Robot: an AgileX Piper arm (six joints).
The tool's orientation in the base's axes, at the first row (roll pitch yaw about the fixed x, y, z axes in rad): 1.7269 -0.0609 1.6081
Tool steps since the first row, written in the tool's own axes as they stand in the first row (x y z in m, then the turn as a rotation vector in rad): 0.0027 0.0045 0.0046 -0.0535 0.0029 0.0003; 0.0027 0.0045 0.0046 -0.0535 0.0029 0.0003; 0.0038 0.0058 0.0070 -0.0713 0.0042 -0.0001; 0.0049 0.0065 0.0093 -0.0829 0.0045 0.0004; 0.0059 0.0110 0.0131 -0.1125 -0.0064 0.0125; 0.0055 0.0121 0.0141 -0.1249 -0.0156 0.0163; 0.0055 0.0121 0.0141 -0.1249 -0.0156 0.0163; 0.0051 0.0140 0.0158 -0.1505 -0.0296 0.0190; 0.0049 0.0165 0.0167 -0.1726 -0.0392 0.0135; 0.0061 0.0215 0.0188 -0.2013 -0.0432 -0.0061
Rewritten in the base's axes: 0.0051 0.0027 0.0039 0.0027 -0.0535 -0.0004; 0.0051 0.0027 0.0039 0.0027 -0.0535 -0.0004; 0.0077 0.0038 0.0049 0.0032 -0.0714 -0.0002; 0.0100 0.0050 0.0053 0.0042 -0.0829 -0.0007; 0.0144 0.0059 0.0092 0.0155 -0.1113 -0.0151; 0.0156 0.0055 0.0101 0.0183 -0.1230 -0.0255; 0.0156 0.0055 0.0101 0.0183 -0.1230 -0.0255; 0.0176 0.0051 0.0117 0.0197 -0.1476 -0.0413; 0.0189 0.0048 0.0140 0.0136 -0.1694 -0.0513; 0.0217 0.0058 0.0187 -0.0053 -0.1987 -0.0539
